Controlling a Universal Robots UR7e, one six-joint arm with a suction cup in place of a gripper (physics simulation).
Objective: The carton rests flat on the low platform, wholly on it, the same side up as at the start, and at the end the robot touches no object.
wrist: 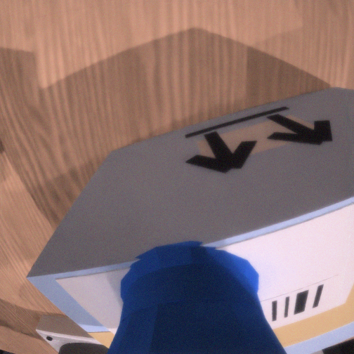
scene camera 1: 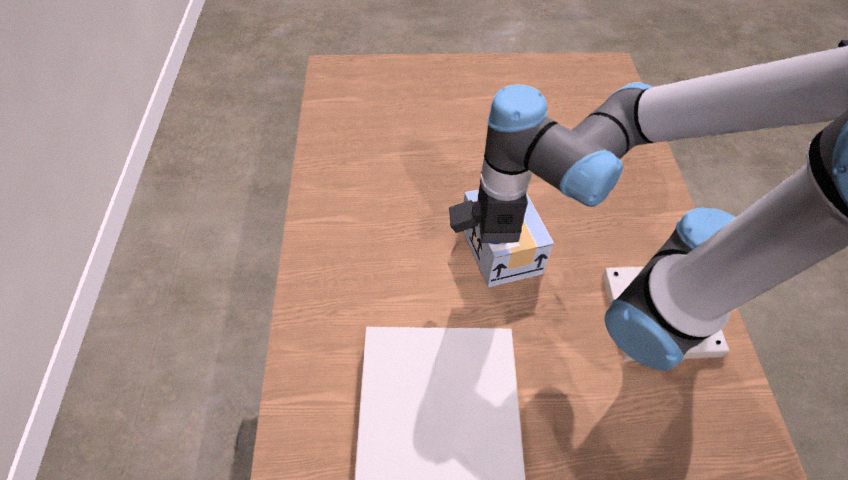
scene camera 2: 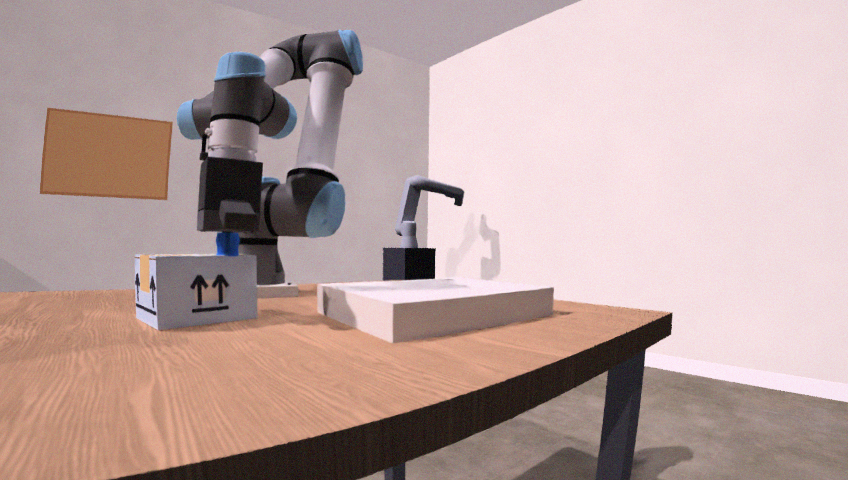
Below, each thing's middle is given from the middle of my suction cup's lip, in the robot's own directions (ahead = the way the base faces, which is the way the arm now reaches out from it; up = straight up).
Labels:
The carton [scene camera 2: 172, 291] is 30 mm behind my suction cup, 40 mm to the right of it and 60 mm below it. From my suction cup the other things lie so: low white platform [scene camera 1: 430, 396] (110 mm ahead, 310 mm to the left, 80 mm below).

